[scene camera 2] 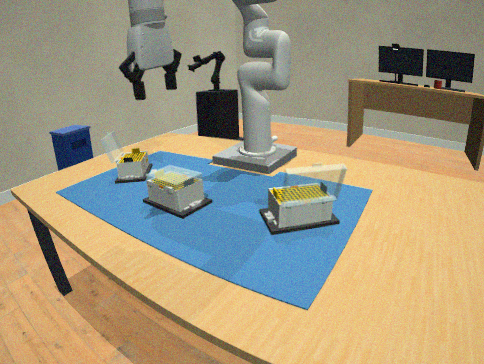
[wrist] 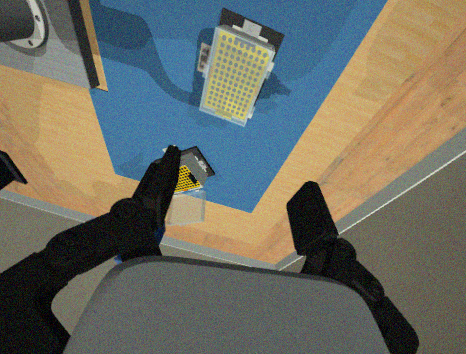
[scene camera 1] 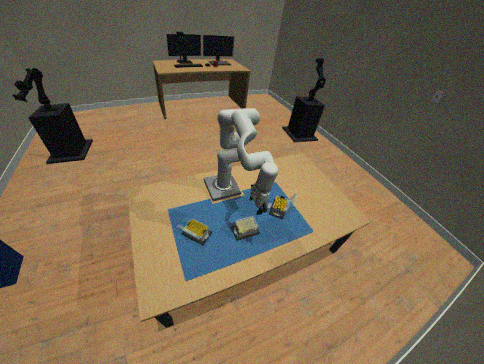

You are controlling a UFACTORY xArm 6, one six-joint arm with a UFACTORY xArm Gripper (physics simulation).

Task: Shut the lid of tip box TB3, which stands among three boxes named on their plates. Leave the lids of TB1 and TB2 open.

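Pixels of known places: gripper, fingertip midpoint: (scene camera 2: 156, 94) (wrist: 241, 179) (scene camera 1: 255, 206); arm's base, origin of the base link: (scene camera 2: 257, 151) (wrist: 9, 3) (scene camera 1: 223, 184).
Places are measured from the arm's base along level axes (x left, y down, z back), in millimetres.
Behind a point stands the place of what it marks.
The middle tip box TB3 (scene camera 1: 246, 228) @(x 41, y -48, z -433 mm) (scene camera 2: 175, 196) @(x 108, y -16, z -437 mm) (wrist: 236, 75) @(x 68, y -48, z -400 mm) stands on its dark base; its clear lid lies flat over the yellow rack, shut. Its name plate is too blurred to read now. A second box (scene camera 1: 198, 230) (scene camera 2: 306, 212) @(x 371, y -6, z -309 mm) has its clear lid (scene camera 2: 325, 177) @(x 413, y -97, z -321 mm) standing open. A third box (scene camera 1: 279, 206) (scene camera 2: 132, 169) @(x -192, y -7, z -388 mm) (wrist: 187, 179) also has its lid (scene camera 2: 113, 144) @(x -315, y -74, z -389 mm) (wrist: 186, 209) @(x -295, y -73, z -408 mm) open. I cannot tell which of these two is TB1 or TB2. My gripper (scene camera 1: 262, 209) @(x 66, y -249, z -434 mm) (scene camera 2: 156, 93) @(x 66, y -249, z -434 mm) (wrist: 241, 179) @(x 66, y -249, z -434 mm) is open and empty, high above the mat, apart from all boxes.
The boxes stand on a blue mat (scene camera 1: 200, 260) @(x -249, y 29, z -534 mm) (scene camera 2: 280, 270) @(x 412, y 29, z -460 mm) (wrist: 325, 30) @(x 166, y 29, z -498 mm) on the wooden table (scene camera 1: 150, 280) @(x -518, y 32, z -589 mm) (scene camera 2: 400, 280) @(x 607, y 32, z -369 mm). The arm's grey base plate (scene camera 1: 214, 192) @(x -79, y 1, z -67 mm) (scene camera 2: 250, 163) @(x 51, y 8, z -101 mm) is at the mat's back edge. A blue bin (scene camera 2: 72, 147) stands beyond the table.
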